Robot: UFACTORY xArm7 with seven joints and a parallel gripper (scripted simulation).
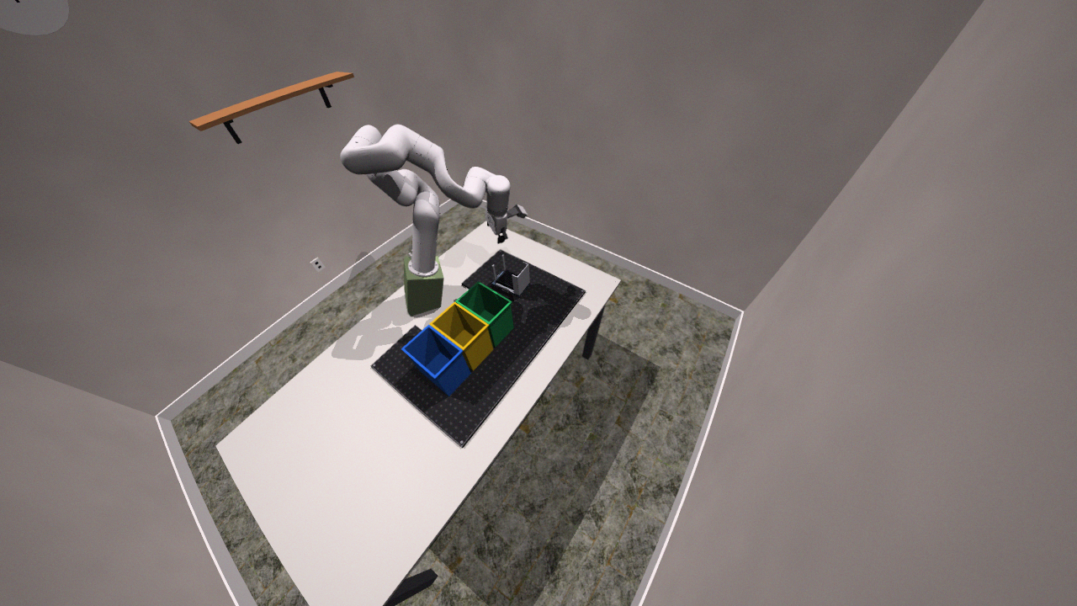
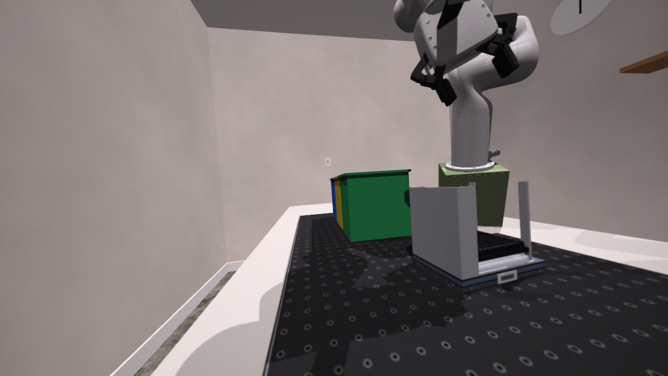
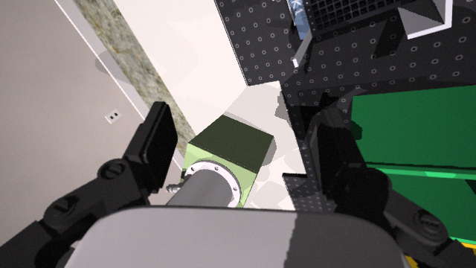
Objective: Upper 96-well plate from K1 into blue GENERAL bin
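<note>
The black 96-well plate lies 5 cm ahead of my hand, 1 cm to the left of it and 27 cm below it. From my hand the other things lie so: white plate (5 cm ahead, 1 cm to the left, 29 cm below); then thin rack post (2 cm behind, 4 cm to the left, 23 cm below); then grey rack wall (11 cm ahead, 2 cm to the left, 23 cm below).
</note>
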